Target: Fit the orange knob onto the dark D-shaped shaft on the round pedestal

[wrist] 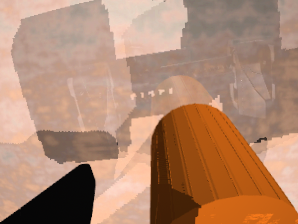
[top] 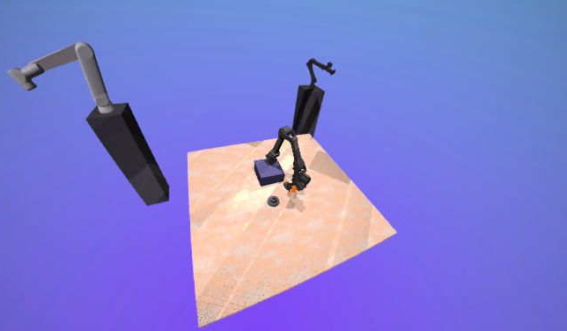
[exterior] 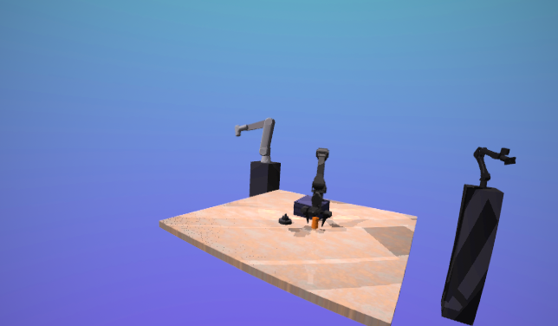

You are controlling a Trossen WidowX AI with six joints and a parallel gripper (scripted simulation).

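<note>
Now: gripper tip 40 mm short of the round pedestal, 190 mm to the left of it and 10 mm below it. Round my gripper tip: orange knob (10 mm above).
</note>
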